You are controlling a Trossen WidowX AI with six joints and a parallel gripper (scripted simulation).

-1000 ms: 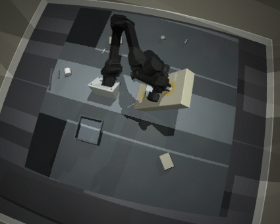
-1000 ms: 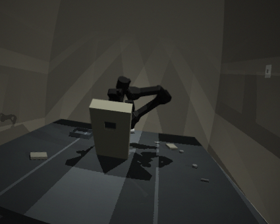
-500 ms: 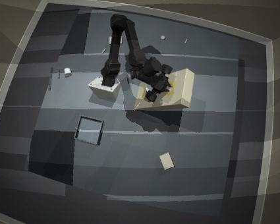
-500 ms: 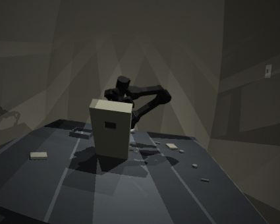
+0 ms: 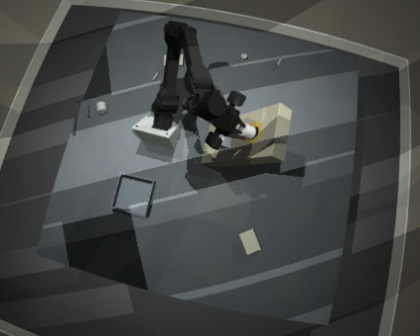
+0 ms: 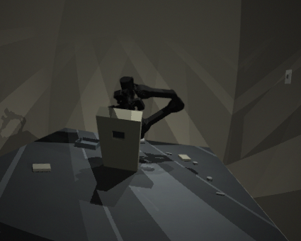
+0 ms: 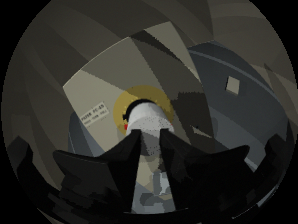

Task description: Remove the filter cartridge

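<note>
Now: the beige service panel 100 mm below my gripper tip and 10 mm to the left of it. Round my gripper tip: round filter cartridge (10 mm below, 10 mm ahead); tray (380 mm behind, 280 mm to the right, 260 mm below).
</note>
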